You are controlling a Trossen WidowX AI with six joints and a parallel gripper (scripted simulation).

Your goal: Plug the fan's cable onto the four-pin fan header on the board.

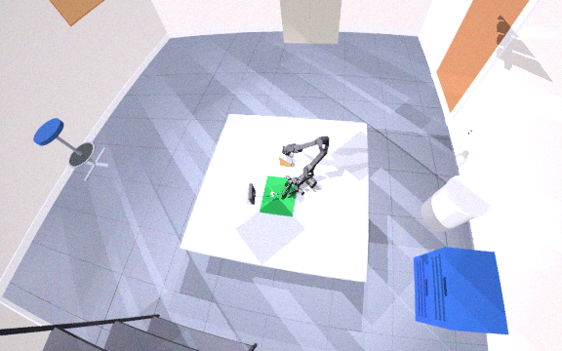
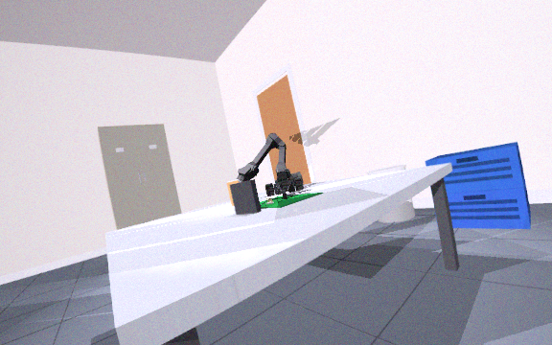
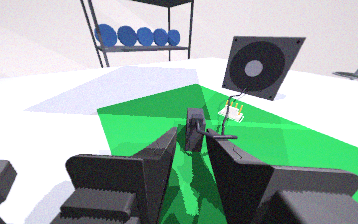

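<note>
My gripper tip is 10 mm to the left of the black fan plug, 10 mm short of it and 10 mm above it. The rest, counted from my gripper tip: black fan (240 mm to the right, 30 mm ahead, 20 mm above); white four-pin fan header (110 mm to the right, 30 mm below); green board (50 mm to the right, 50 mm below, 10 mm ahead).
</note>
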